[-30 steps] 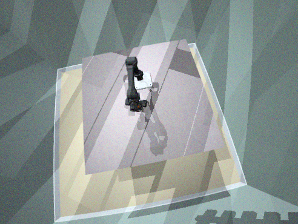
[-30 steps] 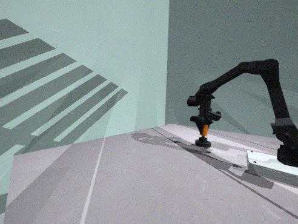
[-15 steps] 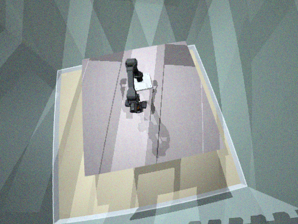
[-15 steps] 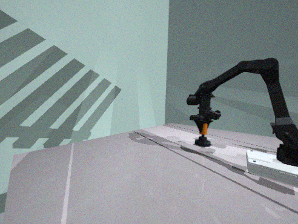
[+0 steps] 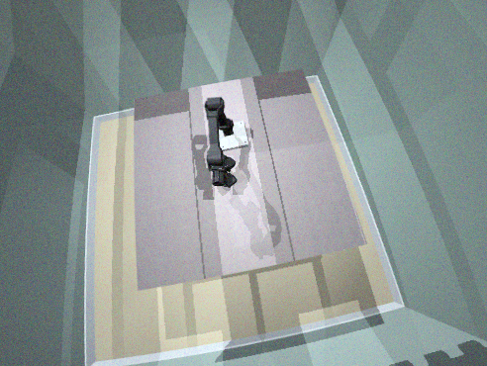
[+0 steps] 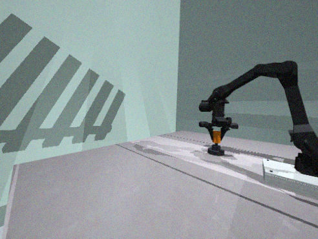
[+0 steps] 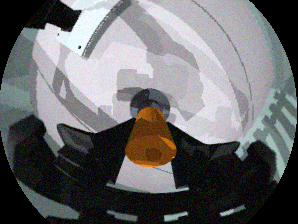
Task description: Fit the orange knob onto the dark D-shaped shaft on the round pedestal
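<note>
The orange knob lies 20 mm above my gripper tip. Round my gripper tip: dark round pedestal: 40 mm below.
</note>
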